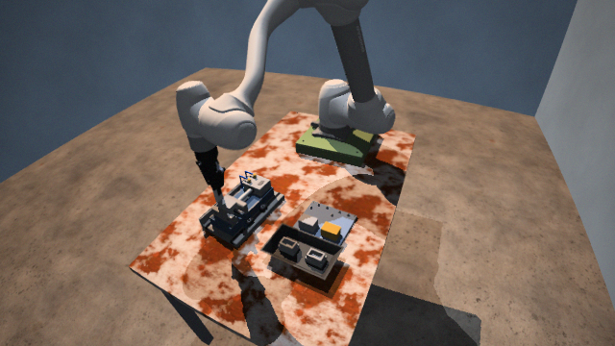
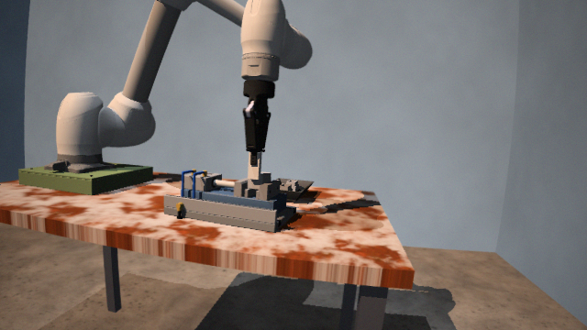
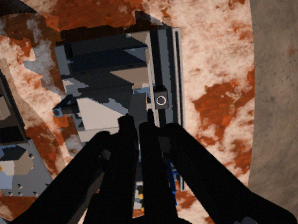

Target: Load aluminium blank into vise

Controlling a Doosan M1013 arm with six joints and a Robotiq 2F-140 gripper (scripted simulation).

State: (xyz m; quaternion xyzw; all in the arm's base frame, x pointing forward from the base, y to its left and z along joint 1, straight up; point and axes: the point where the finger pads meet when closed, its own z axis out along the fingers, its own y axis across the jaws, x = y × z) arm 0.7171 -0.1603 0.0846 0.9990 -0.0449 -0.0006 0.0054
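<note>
Right now my hand is 90 mm past the piston rod, 50 mm to the right of it and 60 mm above it. Also, from my hand: infeed plate (140 mm behind, 350 mm to the left, 140 mm below); then vise (70 mm behind, 40 mm to the left, 100 mm below); then aluminium blank (100 mm behind, 300 mm to the left, 110 mm below).
</note>
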